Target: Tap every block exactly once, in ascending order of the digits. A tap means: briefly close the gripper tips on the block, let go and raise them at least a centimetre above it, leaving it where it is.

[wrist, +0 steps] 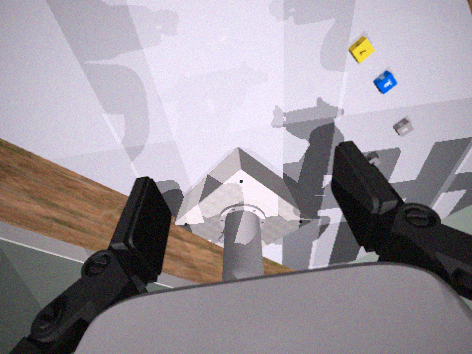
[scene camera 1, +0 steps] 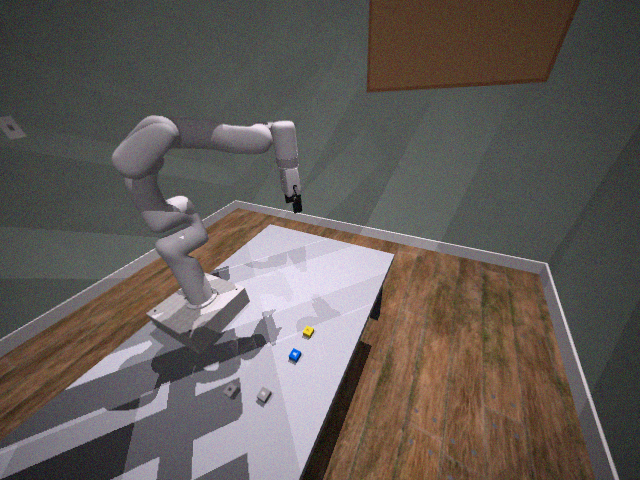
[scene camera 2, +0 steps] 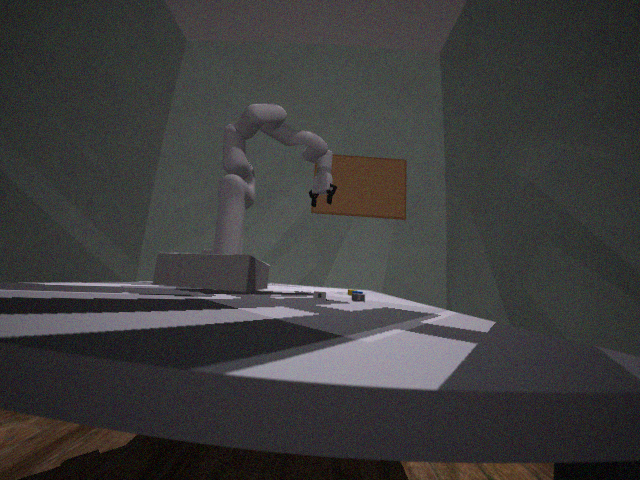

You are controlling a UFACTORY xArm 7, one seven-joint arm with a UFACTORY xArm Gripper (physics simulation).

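A yellow block (scene camera 1: 308,331) (scene camera 2: 351,292) (wrist: 361,49) lies on the table with a dark digit on top, too small to read surely. A blue block (scene camera 1: 294,354) (scene camera 2: 357,292) (wrist: 385,82) lies beside it with a white mark. A grey block (scene camera 1: 264,395) (scene camera 2: 358,297) (wrist: 403,126) lies farther along, its digit unreadable. Another grey block (scene camera 1: 231,389) (scene camera 2: 320,295) (wrist: 373,159) lies in shadow nearer the robot base, partly behind a finger in the wrist view. My gripper (scene camera 1: 297,207) (scene camera 2: 321,203) (wrist: 245,181) is open and empty, high above the table and away from all the blocks.
The pale robot base (scene camera 1: 227,312) (scene camera 2: 201,271) (wrist: 270,182) stands on the white table (scene camera 1: 336,263) (scene camera 2: 403,356) (wrist: 225,50). Shadows cross the table. A table edge runs beyond the blocks in scene camera 1. An orange board (scene camera 1: 465,41) (scene camera 2: 372,186) hangs on the wall.
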